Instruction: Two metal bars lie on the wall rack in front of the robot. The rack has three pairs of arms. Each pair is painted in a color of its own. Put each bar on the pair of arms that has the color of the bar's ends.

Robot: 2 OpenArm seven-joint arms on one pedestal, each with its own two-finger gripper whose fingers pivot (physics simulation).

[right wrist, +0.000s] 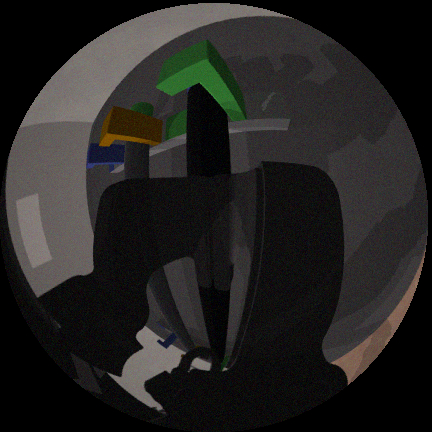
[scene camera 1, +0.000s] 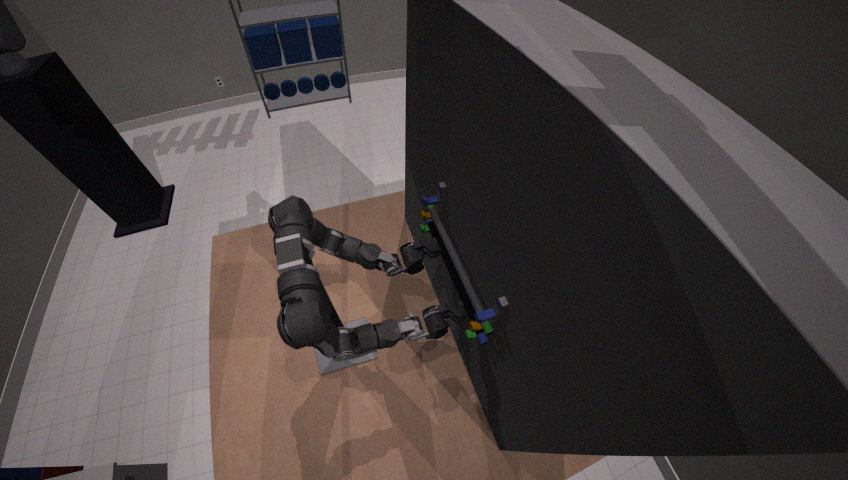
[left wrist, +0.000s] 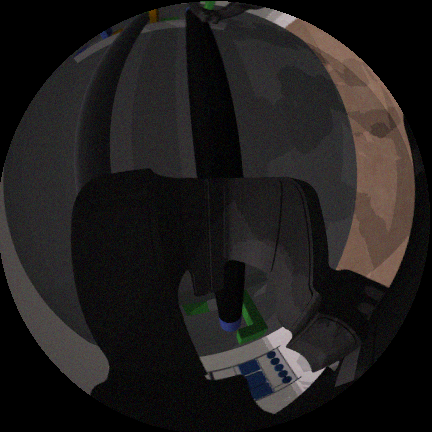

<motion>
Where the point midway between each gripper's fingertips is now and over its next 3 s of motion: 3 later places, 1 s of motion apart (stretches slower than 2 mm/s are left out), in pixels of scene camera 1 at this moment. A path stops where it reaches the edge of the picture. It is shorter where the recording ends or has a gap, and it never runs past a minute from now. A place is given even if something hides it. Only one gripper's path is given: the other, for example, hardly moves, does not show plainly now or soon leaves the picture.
My right gripper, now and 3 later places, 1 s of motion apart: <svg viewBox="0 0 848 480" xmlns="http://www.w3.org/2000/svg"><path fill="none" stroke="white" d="M464 308L455 312L458 311L465 308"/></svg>
</motion>
